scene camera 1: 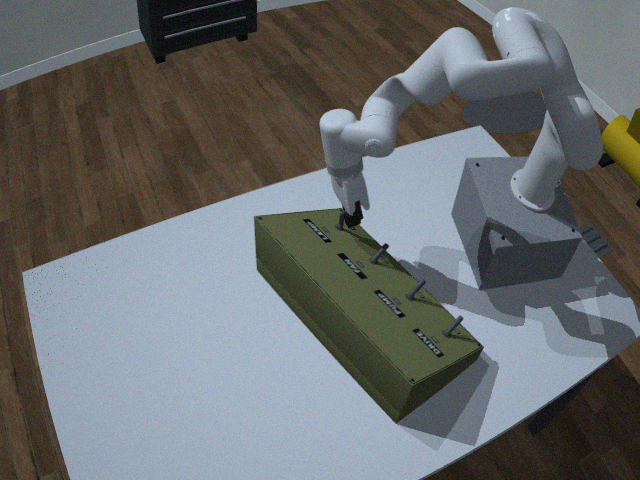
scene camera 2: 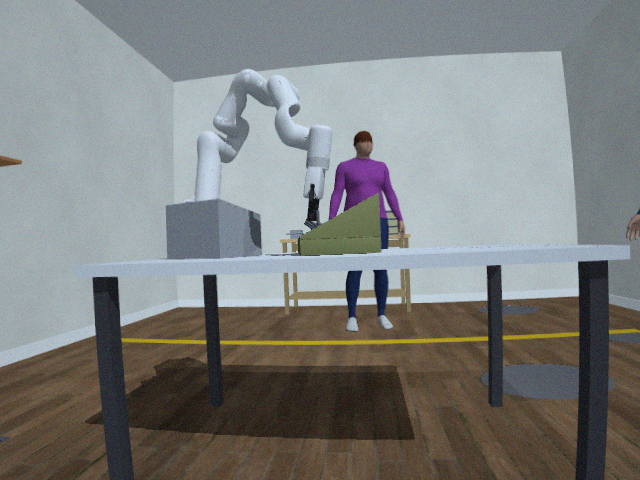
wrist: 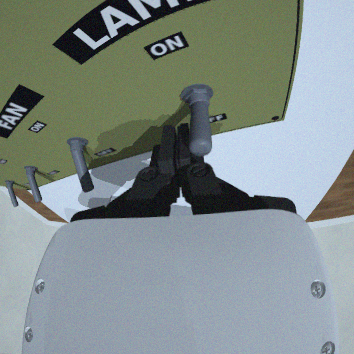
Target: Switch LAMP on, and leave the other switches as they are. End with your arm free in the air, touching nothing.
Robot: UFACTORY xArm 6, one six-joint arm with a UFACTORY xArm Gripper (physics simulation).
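Frame: origin at the arm's base, x back, y left, z down, level; centimetres.
Where they show: gripper, fingertip midpoint: (scene camera 1: 353,223) (scene camera 2: 312,220) (wrist: 178,142); arm's base, link origin: (scene camera 1: 532,190) (scene camera 2: 205,209).
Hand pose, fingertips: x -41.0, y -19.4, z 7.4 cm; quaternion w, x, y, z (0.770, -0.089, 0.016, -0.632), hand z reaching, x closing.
Each offset is from my fingertips to the top centre of the thing.
The olive switch box (scene camera 1: 289,242) (scene camera 2: 351,229) (wrist: 250,65) has a sloped top. The LAMP lever {dx -1.9, dy -2.0, dz -3.1 cm} (scene camera 1: 340,221) (wrist: 200,125) leans to its OFF side, toward the box's low edge. The FAN lever {dx +0.2, dy +9.9, dz -1.9 cm} (scene camera 1: 378,253) (wrist: 81,165), PUMP lever {dx +1.0, dy +21.9, dz -1.9 cm} (scene camera 1: 415,289) (wrist: 33,184) and DRIVE lever {dx +1.8, dy +33.9, dz -1.9 cm} (scene camera 1: 453,326) (wrist: 12,193) lean toward the low edge too. My gripper (scene camera 1: 353,224) (scene camera 2: 312,221) (wrist: 178,142) is shut and empty. Its tips are low, close beside the LAMP lever near the low edge. The lever covers part of one finger in the wrist view; contact cannot be told.
The box stands on a white table (scene camera 1: 155,361) (scene camera 2: 465,255). The grey base block (scene camera 1: 522,222) (scene camera 2: 193,232) carries the arm. A person (scene camera 2: 363,180) in purple stands beyond the table, before a wooden bench (scene camera 2: 330,294). A dark cabinet (scene camera 1: 199,31) stands on the floor.
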